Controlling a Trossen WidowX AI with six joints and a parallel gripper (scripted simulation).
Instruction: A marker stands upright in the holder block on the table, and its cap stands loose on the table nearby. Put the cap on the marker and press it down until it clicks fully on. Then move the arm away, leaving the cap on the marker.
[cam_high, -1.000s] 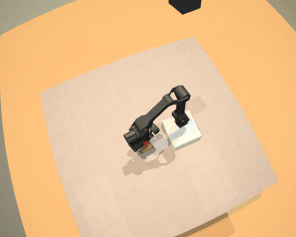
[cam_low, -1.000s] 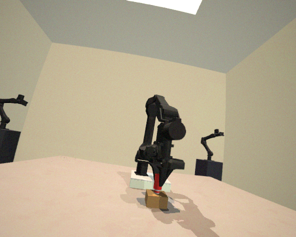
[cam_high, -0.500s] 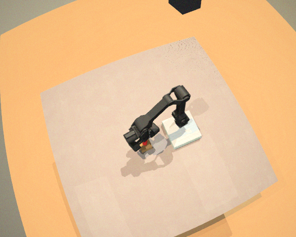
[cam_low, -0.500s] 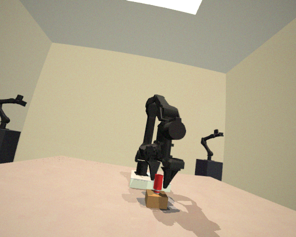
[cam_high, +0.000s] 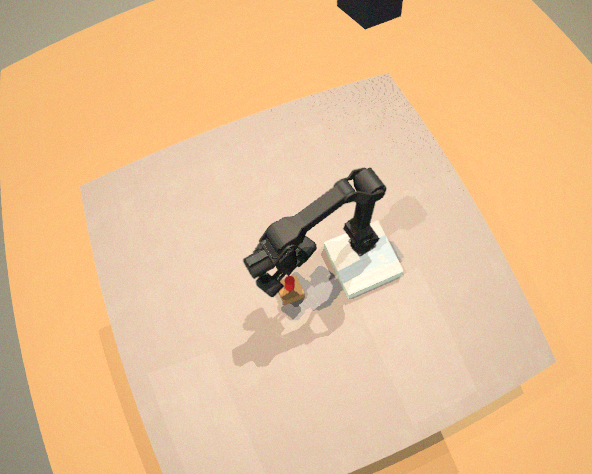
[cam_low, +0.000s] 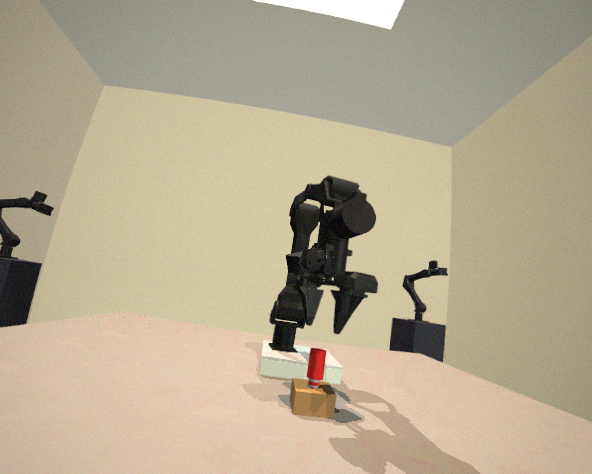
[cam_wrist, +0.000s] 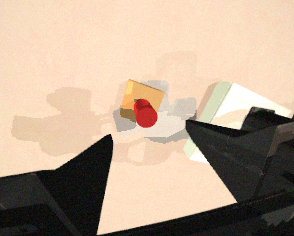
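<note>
Now: gripper tip 6 cm above the red cap. From my gripper tip the other things lie so: orange holder block: 12 cm below.
</note>
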